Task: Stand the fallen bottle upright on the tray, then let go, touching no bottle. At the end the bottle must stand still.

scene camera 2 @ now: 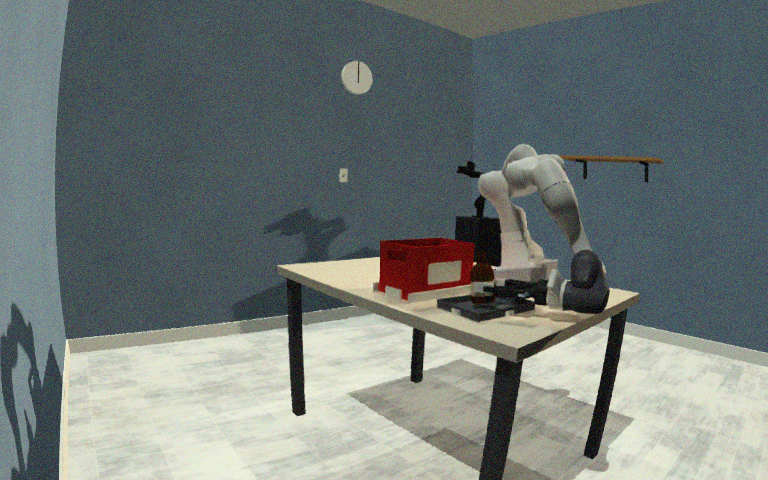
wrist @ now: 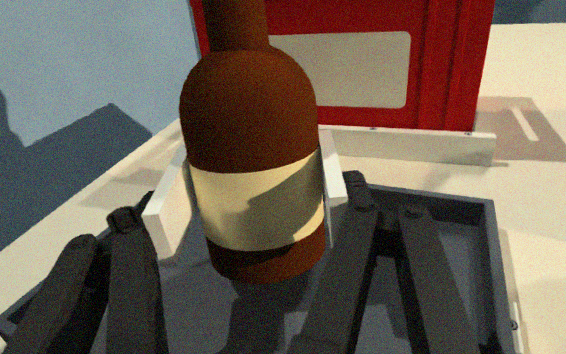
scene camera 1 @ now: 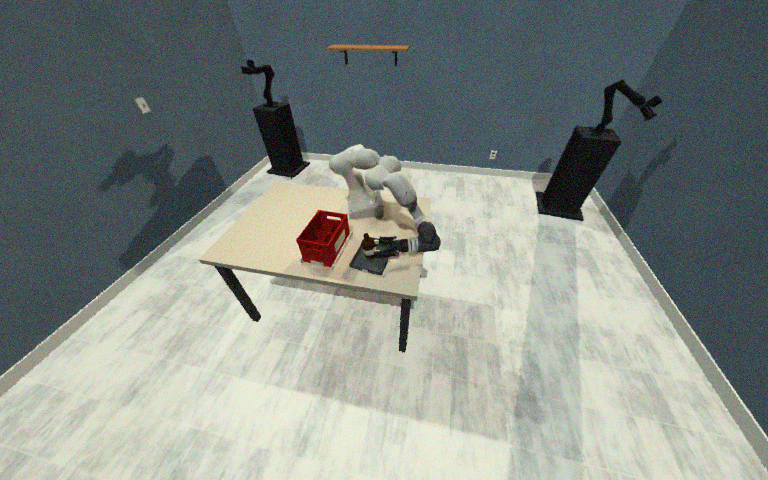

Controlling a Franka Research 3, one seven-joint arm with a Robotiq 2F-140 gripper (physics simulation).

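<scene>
A brown bottle (scene camera 1: 368, 245) (scene camera 2: 482, 278) (wrist: 255, 210) with a cream label is upright over the left part of the dark tray (scene camera 1: 367, 266) (scene camera 2: 459, 308) (wrist: 491, 250). Its base is at or very near the tray floor; I cannot tell whether it touches. Its shadow meets the base in the wrist view. My gripper (scene camera 1: 374, 247) (scene camera 2: 490, 292) (wrist: 257, 159) comes in level from the side and is shut on the bottle, with its pale pads on both sides of the label. The top of the neck is cut off in the wrist view.
A red crate (scene camera 1: 322, 237) (scene camera 2: 424, 266) (wrist: 450, 65) stands beside the tray, with a pale low strip (scene camera 2: 438, 293) (wrist: 410, 145) along its foot. The table (scene camera 1: 271, 226) (scene camera 2: 334, 277) has its edge close behind my wrist. No other bottle can be made out.
</scene>
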